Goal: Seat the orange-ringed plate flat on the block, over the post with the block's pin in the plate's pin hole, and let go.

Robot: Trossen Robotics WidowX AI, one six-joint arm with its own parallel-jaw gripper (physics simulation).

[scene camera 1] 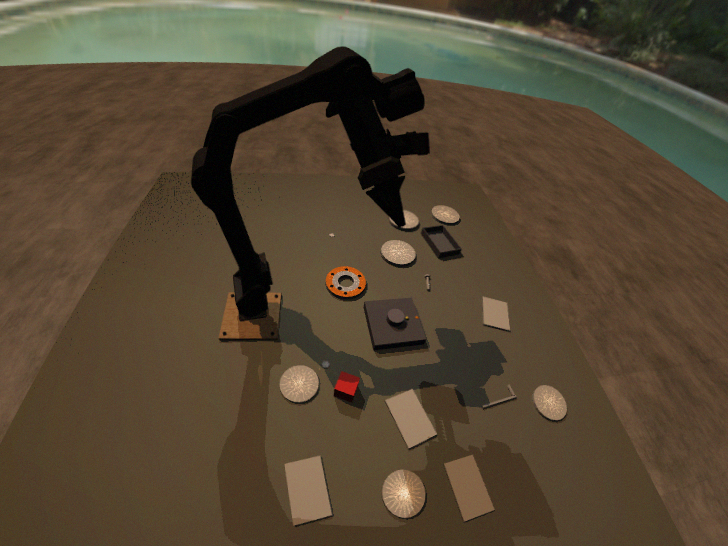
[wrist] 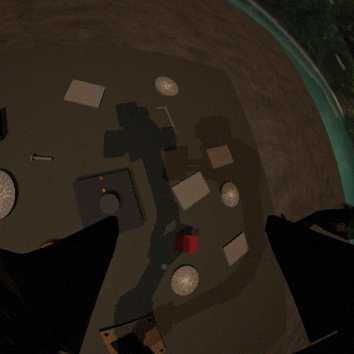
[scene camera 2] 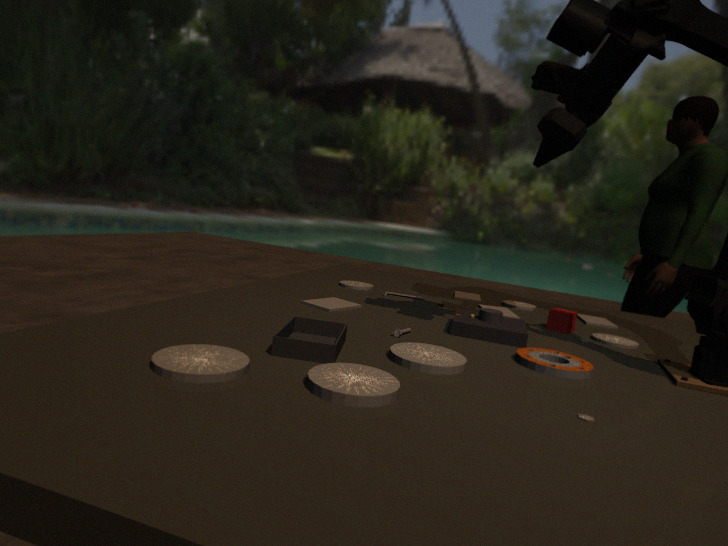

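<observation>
The orange-ringed plate (scene camera 1: 329, 282) (scene camera 2: 569, 363) lies flat on the table beside the block, with a grey inner ring around a centre hole and small dark holes in the orange ring. In the wrist view a sliver of its orange edge (wrist: 48, 245) shows past a finger. The dark square block (scene camera 1: 379, 335) (scene camera 2: 488, 330) (wrist: 92, 200) carries a round post (scene camera 1: 396, 317) (scene camera 2: 490, 315) (wrist: 109, 203) and a small yellow pin (scene camera 1: 406, 317) (wrist: 104, 190), with an orange dot near its edge. My gripper (scene camera 1: 402, 225) (scene camera 2: 537, 164) (wrist: 194, 224) is open and empty, high above the table.
A red cube (scene camera 1: 346, 384) (scene camera 2: 561, 320) (wrist: 186, 243), a dark open tray (scene camera 1: 452, 253) (scene camera 2: 302, 350), a bolt (scene camera 1: 428, 282) (scene camera 2: 401, 332) (wrist: 41, 158), an L-shaped rod (scene camera 1: 499, 401) (wrist: 169, 118), several pale discs and several flat pale rectangles lie around the block.
</observation>
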